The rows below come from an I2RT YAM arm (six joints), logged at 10 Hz.
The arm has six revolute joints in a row. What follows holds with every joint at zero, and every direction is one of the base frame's.
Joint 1 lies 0.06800 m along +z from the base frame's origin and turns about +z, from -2.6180 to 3.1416 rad.
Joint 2 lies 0.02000 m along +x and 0.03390 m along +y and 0.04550 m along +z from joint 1 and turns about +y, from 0.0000 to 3.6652 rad.
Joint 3 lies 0.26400 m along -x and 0.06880 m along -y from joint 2 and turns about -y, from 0.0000 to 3.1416 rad.
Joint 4 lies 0.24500 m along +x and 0.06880 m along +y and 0.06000 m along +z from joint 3 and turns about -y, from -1.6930 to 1.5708 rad.
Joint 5 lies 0.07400 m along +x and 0.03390 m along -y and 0.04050 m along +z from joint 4 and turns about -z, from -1.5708 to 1.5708 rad.
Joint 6 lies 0.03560 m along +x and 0.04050 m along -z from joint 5 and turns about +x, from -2.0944 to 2.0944 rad.
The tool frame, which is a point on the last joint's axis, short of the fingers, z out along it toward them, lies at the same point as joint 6; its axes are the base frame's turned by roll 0.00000, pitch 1.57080 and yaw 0.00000 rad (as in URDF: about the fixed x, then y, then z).
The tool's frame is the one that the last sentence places.
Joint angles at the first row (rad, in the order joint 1, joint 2, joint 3, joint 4, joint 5, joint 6):
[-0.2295 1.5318 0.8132 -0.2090 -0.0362 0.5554]
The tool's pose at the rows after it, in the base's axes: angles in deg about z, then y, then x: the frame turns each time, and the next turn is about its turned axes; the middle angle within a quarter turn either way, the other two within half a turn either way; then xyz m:
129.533, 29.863, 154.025, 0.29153, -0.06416, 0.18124
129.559, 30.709, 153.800, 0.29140, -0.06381, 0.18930
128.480, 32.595, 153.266, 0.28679, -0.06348, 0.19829
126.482, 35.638, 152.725, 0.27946, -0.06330, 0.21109
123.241, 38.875, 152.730, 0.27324, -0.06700, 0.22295
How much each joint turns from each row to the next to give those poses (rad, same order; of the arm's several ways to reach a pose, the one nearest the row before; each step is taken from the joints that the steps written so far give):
[0.0040 -0.0244 0.0023 0.0034 -0.0383 0.0032]
[0.0016 -0.0183 0.0144 -0.0193 0.0043 -0.0047]
[0.0000 -0.0402 -0.0061 -0.0032 0.0198 0.0015]
[-0.0001 -0.0589 -0.0090 -0.0039 0.0405 0.0030]
[-0.0102 -0.0464 -0.0002 -0.0044 0.0596 0.0061]

